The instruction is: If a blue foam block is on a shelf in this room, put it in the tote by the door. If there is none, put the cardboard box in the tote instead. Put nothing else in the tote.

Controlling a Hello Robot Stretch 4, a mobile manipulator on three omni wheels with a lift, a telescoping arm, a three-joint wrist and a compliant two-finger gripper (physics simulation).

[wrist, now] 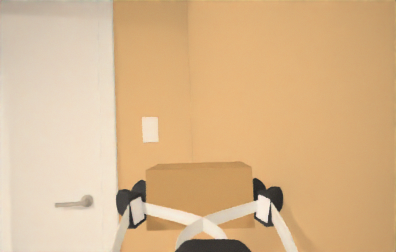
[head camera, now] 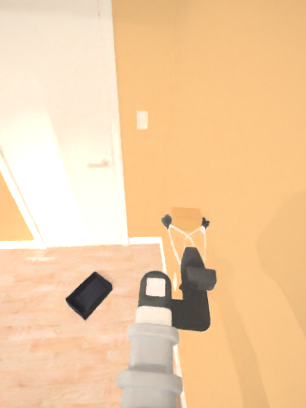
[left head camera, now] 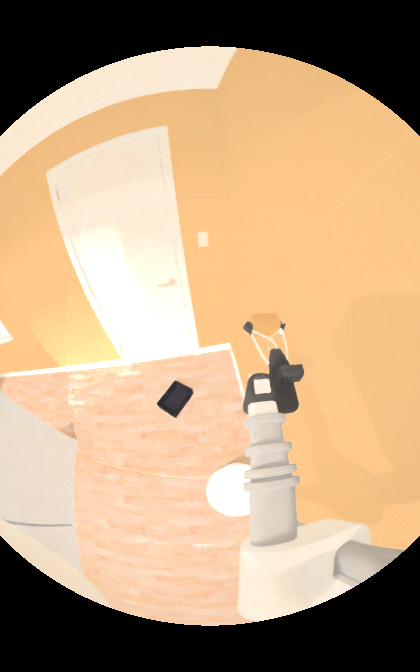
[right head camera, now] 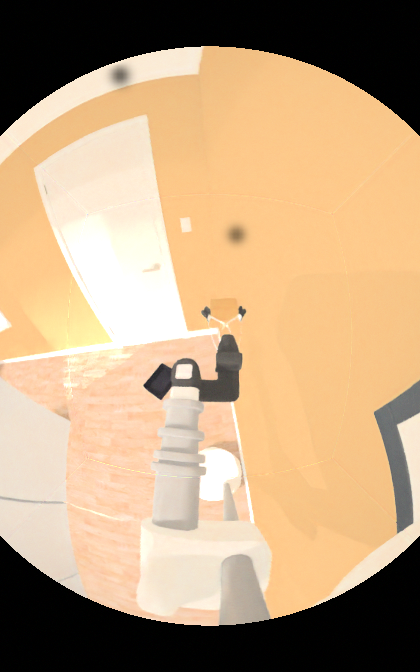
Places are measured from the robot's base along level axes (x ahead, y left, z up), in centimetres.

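Pixels of known places: gripper, fingertip midpoint: (wrist: 198,194) (head camera: 184,217).
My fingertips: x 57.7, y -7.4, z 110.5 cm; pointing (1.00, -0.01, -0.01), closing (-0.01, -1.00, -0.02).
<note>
Behind a point stands the place of what it marks.
The brown cardboard box (head camera: 186,213) @[x 55.9, y -7.6, z 113.7 cm] (left head camera: 265,323) (right head camera: 223,307) (wrist: 199,192) @[x 53.1, y -7.8, z 111.8 cm] is held level between the two dark fingertips of my gripper (head camera: 186,221) @[x 57.7, y -7.5, z 110.5 cm] (left head camera: 265,327) (right head camera: 224,313) (wrist: 198,194) @[x 57.7, y -7.5, z 110.5 cm]. The gripper is shut on it, raised in front of the orange wall. The black tote (head camera: 89,295) @[x 81.4, y 54.0, z -2.4 cm] (left head camera: 175,398) (right head camera: 159,381) stands open on the wood floor, to the left of the gripper and lower; in the right head view the wrist covers part of it. The tote does not show in the wrist view. No blue foam block and no shelf show in these views.
A white door (head camera: 65,125) @[x 132.3, y 66.1, z 116.5 cm] (left head camera: 125,250) (right head camera: 110,235) (wrist: 55,100) @[x 133.8, y 56.0, z 133.3 cm] with a lever handle stands beyond the tote. The orange wall (head camera: 240,125) @[x 54.1, y -15.7, z 141.4 cm] runs close along the right side. A grey-white furniture side (left head camera: 35,465) (right head camera: 30,450) is at the left. A dark picture frame (right head camera: 391,450) shows at the right.
</note>
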